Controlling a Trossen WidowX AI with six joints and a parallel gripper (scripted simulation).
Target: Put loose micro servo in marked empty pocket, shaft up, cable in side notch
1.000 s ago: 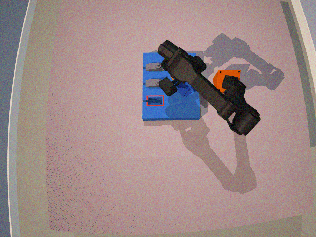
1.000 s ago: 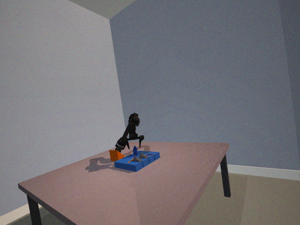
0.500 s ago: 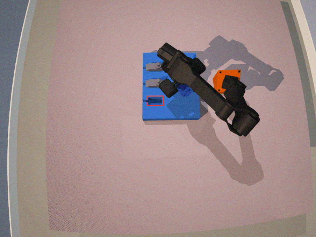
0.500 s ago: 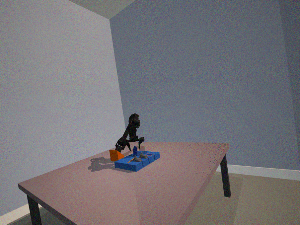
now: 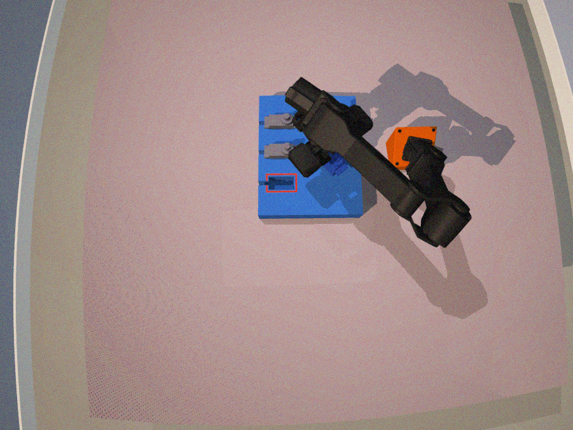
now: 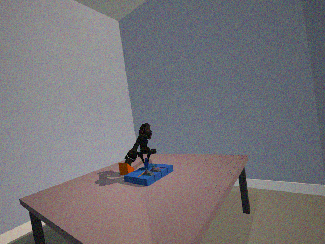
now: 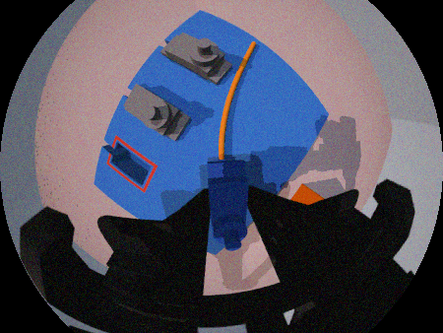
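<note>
The deck lies 20 mm to the right of my gripper tip and 70 mm below it.
</note>
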